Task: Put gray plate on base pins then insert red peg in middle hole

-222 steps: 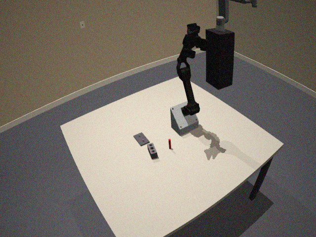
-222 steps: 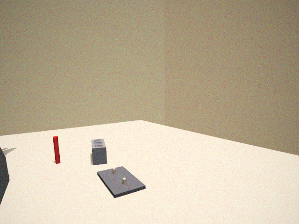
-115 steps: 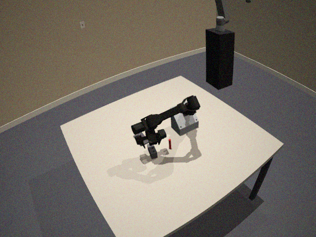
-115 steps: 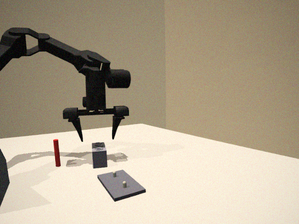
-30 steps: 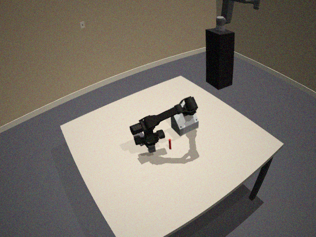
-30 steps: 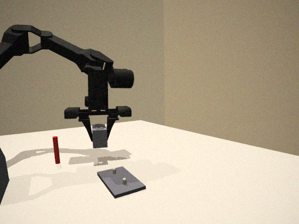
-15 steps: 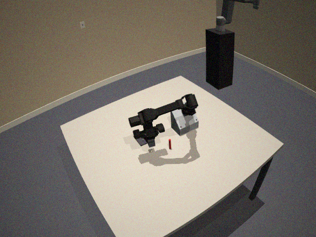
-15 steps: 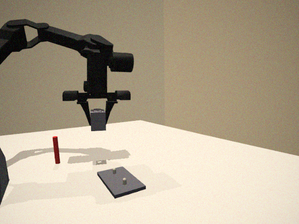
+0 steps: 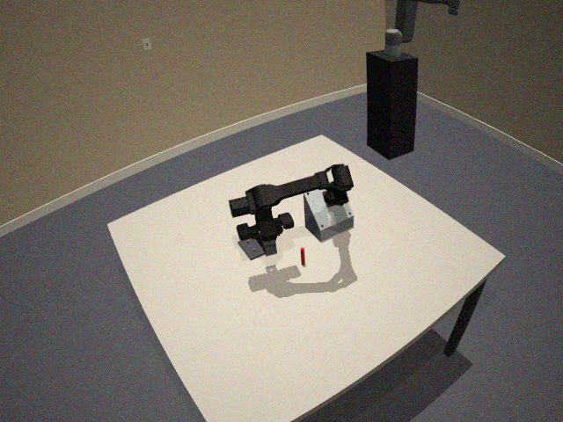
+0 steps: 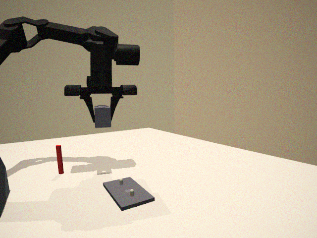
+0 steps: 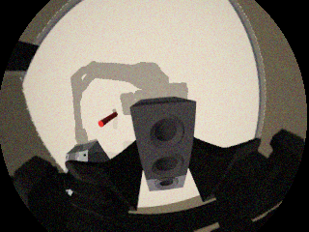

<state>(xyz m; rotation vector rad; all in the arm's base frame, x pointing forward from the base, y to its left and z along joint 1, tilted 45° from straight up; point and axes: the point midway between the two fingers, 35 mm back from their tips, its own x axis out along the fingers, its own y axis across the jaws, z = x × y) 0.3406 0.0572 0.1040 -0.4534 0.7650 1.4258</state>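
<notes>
Right now my gripper tip is 120 mm past the red peg, 100 mm above it and 30 mm to the right of it. Round my gripper tip: gray plate (30 mm above).
</notes>
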